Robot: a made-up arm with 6 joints.
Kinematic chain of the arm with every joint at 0, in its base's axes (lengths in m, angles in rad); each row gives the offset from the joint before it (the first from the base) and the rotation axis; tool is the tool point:
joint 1: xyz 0 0 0.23 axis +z
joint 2: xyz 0 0.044 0 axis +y
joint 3: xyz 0 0 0.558 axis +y
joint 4: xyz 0 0 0.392 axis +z
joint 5: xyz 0 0 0 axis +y
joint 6: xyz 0 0 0.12 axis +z
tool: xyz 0 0 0
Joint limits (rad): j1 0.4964..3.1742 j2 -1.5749..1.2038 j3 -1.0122..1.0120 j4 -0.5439..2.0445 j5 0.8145..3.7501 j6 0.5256..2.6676
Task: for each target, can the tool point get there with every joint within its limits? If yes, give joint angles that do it. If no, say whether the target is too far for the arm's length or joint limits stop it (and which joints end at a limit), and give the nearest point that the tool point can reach.
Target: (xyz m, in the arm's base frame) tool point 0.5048 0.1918 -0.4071
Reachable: no: joint limits stop it (at a limit: joint 1, joint 2, joint 3, joint 5) | nearest point 0.6622 0.0123 -0.0530 | short by 0.427 m
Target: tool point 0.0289 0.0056 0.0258
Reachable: no: joint limits stop it (at a limit: joint 1, joint 2, joint 3, joint 5) | nearest point 0.6553 -0.0167 -0.0578 | short by 0.632 m
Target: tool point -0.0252 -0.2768 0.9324
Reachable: yes | joints 1.6156 -0.7769 0.8601 -0.0713 2.2888 1.4643
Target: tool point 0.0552 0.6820 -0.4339
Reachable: no: joint limits stop it (at a limit: joint 2, joint 3) | nearest point 0.0651 0.8046 0.0779 | short by 0.526 m
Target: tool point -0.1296 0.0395 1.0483
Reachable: yes | joints 1.6691 0.2995 -0.7420 1.3249 2.3712 0.8542
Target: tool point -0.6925 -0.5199 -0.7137
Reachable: no: too far | nearest point -0.6265 -0.4703 -0.1965 | short by 0.524 m
